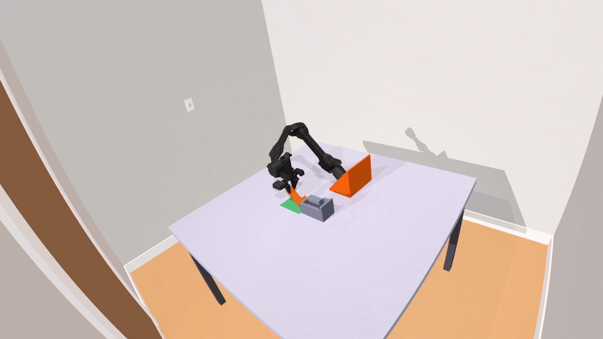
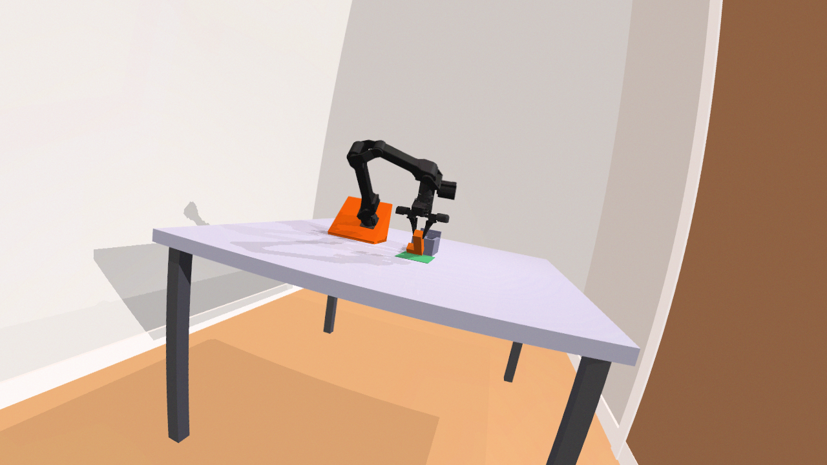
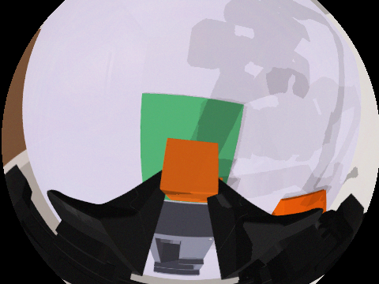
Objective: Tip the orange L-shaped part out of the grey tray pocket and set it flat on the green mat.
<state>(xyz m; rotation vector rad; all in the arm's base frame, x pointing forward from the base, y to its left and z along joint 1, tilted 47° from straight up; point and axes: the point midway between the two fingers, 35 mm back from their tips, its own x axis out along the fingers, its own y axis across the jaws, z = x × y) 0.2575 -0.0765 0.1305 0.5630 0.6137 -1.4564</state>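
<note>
The orange L-shaped part lies 2 cm behind my gripper tip, 3 cm to the left of it and 3 cm below it. Also, from my gripper tip: green mat (2 cm to the left, 9 cm below).
</note>
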